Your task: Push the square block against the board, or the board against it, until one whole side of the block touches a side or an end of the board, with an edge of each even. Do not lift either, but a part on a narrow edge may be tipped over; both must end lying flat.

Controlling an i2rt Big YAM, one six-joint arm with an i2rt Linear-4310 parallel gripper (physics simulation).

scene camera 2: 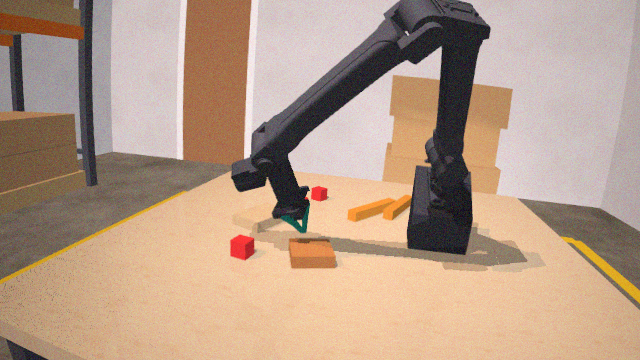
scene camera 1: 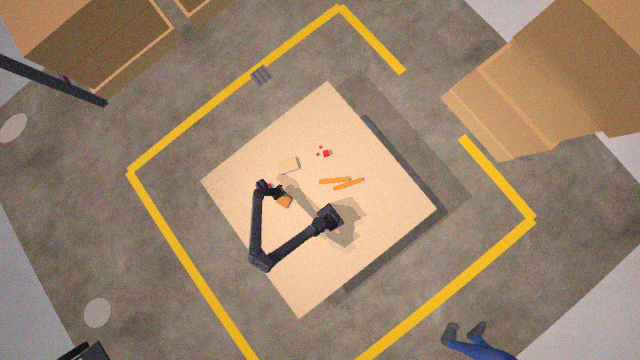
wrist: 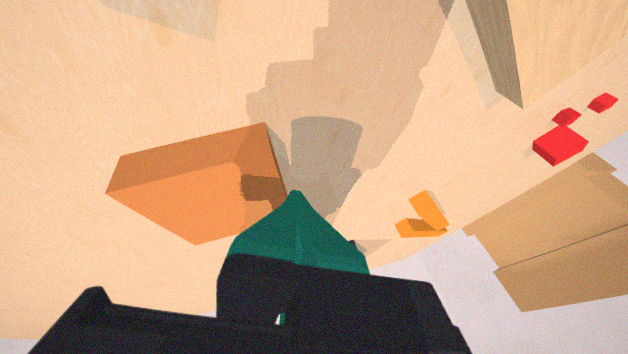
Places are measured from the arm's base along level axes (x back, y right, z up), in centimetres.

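Where they show: gripper, fingertip midpoint: (scene camera 2: 303, 232) (scene camera 1: 285, 192) (wrist: 294, 197); arm's base at its link origin: (scene camera 2: 443, 188) (scene camera 1: 330, 218).
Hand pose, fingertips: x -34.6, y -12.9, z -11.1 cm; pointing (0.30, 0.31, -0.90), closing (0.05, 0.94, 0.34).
Note:
Each offset is from my fingertips to the centre of the thing.
The orange-brown square block {dz -2.8, dx +2.8, dy -4.9 cm} (scene camera 1: 284, 201) (scene camera 2: 312, 254) (wrist: 192, 200) lies flat on the table. The pale tan board {dz -2.8, dx -14.9, dy +14.3 cm} (scene camera 1: 288, 165) (scene camera 2: 244, 215) (wrist: 565, 30) also lies flat, clearly apart from the block; in the scene camera 2 view it is partly behind the gripper. My gripper (scene camera 1: 284, 194) (scene camera 2: 303, 231) (wrist: 294, 197) is shut and empty, its green fingertips pointing down close to the block's edge on the side towards the board. In the scene camera 2 view the tips show just above and behind the block. Contact cannot be told.
A red cube {dz -2.3, dx -12.8, dy -7.9 cm} (scene camera 2: 242, 247) stands near the block, mostly hidden by the arm in the scene camera 1 view. Another red cube {dz -2.3, dx -2.2, dy +41.9 cm} (scene camera 1: 326, 153) (scene camera 2: 319, 193) (wrist: 559, 145) stands beyond the board, with two tiny red cubes beside it. Two orange bars {dz -2.7, dx +26.0, dy +38.1 cm} (scene camera 1: 348, 184) {dz -2.7, dx +17.0, dy +32.4 cm} (scene camera 2: 371, 209) (wrist: 429, 210) lie near the arm's base.

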